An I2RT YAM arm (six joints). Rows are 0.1 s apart.
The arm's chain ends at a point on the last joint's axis. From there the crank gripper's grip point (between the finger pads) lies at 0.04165 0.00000 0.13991 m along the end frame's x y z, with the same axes.
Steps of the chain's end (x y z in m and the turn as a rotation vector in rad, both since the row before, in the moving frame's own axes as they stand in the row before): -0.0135, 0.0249, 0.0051, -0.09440, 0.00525, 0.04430; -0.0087, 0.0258, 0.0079, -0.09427, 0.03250, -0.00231; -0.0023, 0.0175, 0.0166, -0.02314, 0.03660, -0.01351; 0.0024, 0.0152, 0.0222, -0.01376, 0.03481, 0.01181
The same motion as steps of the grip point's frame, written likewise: -0.0131, 0.0399, 0.0042, -0.09440, 0.00525, 0.04430; -0.0042, 0.0388, 0.0059, -0.09427, 0.03250, -0.00231; 0.0028, 0.0201, 0.0150, -0.02314, 0.03660, -0.01351; 0.0072, 0.0176, 0.0206, -0.01376, 0.03481, 0.01181
